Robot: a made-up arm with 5 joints.
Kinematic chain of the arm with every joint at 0, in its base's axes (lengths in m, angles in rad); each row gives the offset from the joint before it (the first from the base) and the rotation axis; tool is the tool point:
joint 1: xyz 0 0 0.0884 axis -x
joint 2: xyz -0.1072 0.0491 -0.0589 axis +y
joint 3: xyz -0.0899 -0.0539 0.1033 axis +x
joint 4: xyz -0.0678 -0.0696 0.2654 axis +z
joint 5: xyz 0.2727 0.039 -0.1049 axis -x
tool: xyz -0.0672 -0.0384 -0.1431
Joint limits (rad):
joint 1: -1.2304..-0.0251
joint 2: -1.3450..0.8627
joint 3: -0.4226..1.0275
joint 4: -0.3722..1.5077
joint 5: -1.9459..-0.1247
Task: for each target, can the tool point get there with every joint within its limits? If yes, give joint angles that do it. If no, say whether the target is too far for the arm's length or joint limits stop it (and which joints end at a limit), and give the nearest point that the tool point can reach.
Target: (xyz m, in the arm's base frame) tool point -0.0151 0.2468 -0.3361
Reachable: no: joint limits stop it (at a limit: joint 2, joint 3, joint 4) | nearest point -0.2356 0.1620 -0.1903 | short by 0.278 m
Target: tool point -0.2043 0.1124 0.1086
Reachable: yes | joints -0.1936 -0.4001 -0.2108 0.9348 -0.2638
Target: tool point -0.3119 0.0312 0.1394
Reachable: yes | joints -0.7497 -1.1654 0.7455 0.3680 -0.9034
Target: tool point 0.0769 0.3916 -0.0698
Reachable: no: joint limits stop it (at a limit: joint 1, joint 2, joint 3) | nearest point 0.0395 0.1871 0.1364 | short by 0.293 m
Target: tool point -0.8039 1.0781 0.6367
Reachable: no: too far | nearest point -0.3805 0.3836 0.1670 | short by 0.939 m
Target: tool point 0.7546 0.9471 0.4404
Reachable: no: too far | nearest point 0.0655 0.1877 0.2438 | short by 1.044 m
